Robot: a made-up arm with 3 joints.
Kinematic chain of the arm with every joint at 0, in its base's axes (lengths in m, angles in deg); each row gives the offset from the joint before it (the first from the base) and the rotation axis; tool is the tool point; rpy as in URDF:
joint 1: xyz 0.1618 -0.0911 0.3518 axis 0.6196 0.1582 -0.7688
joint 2: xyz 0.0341 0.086 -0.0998 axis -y
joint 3: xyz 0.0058 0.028 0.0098 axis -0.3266 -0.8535 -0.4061
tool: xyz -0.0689 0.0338 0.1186 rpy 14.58 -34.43 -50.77
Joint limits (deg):
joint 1: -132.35..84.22
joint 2: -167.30..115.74
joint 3: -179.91..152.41
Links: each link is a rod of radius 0.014 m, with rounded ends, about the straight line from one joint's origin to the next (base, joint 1, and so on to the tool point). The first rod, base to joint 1, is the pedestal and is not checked.
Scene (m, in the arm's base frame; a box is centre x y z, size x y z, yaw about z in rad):
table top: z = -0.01
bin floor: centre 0.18 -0 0 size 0.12 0.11 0.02 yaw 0.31
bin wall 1: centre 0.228 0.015 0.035 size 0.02 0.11 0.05 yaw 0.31
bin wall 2: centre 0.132 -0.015 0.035 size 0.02 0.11 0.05 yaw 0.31
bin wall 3: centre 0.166 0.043 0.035 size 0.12 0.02 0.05 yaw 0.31
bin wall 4: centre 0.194 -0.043 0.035 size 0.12 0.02 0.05 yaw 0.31
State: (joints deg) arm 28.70 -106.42 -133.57
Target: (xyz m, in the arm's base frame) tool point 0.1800 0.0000 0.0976
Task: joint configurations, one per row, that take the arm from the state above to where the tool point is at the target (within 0.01 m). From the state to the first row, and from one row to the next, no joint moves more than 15 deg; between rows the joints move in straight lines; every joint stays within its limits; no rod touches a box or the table.
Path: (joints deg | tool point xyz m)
1: 17.47 -110.56 -126.34 | 0.1941 0.0627 0.1293
2: 6.25 -114.70 -119.11 | 0.1838 0.0322 0.1111
3: -4.98 -118.84 -111.87 | 0.1800 0.0000 0.0976

